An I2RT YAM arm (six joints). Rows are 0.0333 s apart.
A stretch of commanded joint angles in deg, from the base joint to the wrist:
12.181 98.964 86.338 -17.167 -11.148 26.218
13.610 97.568 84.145 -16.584 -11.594 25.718
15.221 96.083 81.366 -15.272 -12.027 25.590
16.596 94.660 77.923 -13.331 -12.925 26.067
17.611 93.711 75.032 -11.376 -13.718 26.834
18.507 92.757 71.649 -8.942 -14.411 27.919
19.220 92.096 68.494 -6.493 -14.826 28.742
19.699 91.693 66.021 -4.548 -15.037 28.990
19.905 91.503 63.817 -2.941 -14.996 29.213
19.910 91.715 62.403 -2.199 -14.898 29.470
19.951 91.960 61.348 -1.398 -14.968 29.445
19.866 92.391 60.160 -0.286 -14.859 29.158
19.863 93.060 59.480 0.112 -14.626 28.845
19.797 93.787 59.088 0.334 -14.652 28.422
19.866 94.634 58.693 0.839 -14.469 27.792
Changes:
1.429 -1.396 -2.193 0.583 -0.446 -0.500
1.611 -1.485 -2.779 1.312 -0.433 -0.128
1.375 -1.423 -3.443 1.941 -0.898 0.477
1.015 -0.949 -2.891 1.955 -0.793 0.767
0.896 -0.954 -3.383 2.434 -0.693 1.085
0.713 -0.661 -3.155 2.449 -0.415 0.823
0.479 -0.403 -2.473 1.945 -0.211 0.248
0.206 -0.190 -2.204 1.607 0.041 0.223
0.005 0.212 -1.414 0.742 0.098 0.257
0.041 0.245 -1.055 0.801 -0.070 -0.025
-0.085 0.431 -1.188 1.112 0.109 -0.287
-0.003 0.669 -0.680 0.398 0.233 -0.313
-0.066 0.727 -0.392 0.222 -0.026 -0.423
0.069 0.847 -0.395 0.505 0.183 -0.630

